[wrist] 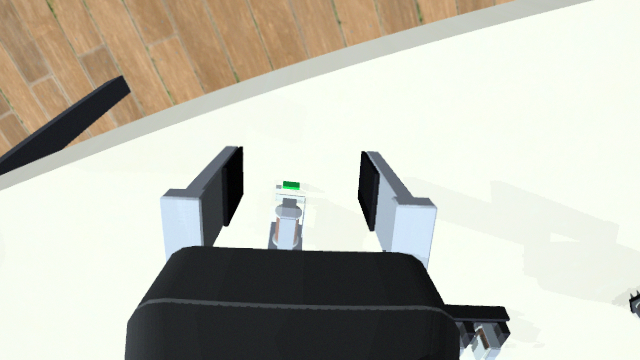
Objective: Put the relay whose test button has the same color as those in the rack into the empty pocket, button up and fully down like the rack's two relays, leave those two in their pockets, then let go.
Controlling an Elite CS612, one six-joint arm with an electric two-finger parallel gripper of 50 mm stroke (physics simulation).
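Frame: origin at the arm's base, x up, y ahead, z left, level; metres.
Seen in the pictures: gripper, fingertip midpoint: (301, 172).
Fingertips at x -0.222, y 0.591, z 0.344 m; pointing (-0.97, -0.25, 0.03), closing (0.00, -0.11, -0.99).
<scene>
Pixels of each thing's top centre, then the offset from my fingertips to it. "pt": a spot on its surface instead. Level surfaces: height alone.
- rack, top centre: (447, 340) dx -0.032, dy -0.181, dz -0.099 m
- rack relay, surface spot: (485, 340) pt dx -0.023, dy -0.172, dz -0.126 m
- white table, surface height: dx -0.055 m
- small dark object, surface spot: (635, 303) pt dx -0.043, dy -0.178, dz -0.279 m
A relay (287, 225) with a clear case, a copper coil and a green test button shows between and beyond my fingers, left of the middle of the gap; its lower end is hidden by the gripper body. My gripper (301, 172) is open, with the relay not gripped. The rack (480, 312) shows in part at the lower right, its black back wall visible. One rack relay (485, 340) shows in part; the rest of the rack, its buttons and the empty pocket are hidden by the gripper body or out of view.
The white table (500, 125) ends in a curved grey edge across the top, with wood floor (200, 45) beyond. A dark bar (75, 117) juts in at the upper left. Part of a small dark object (635, 303) shows at the right border.
</scene>
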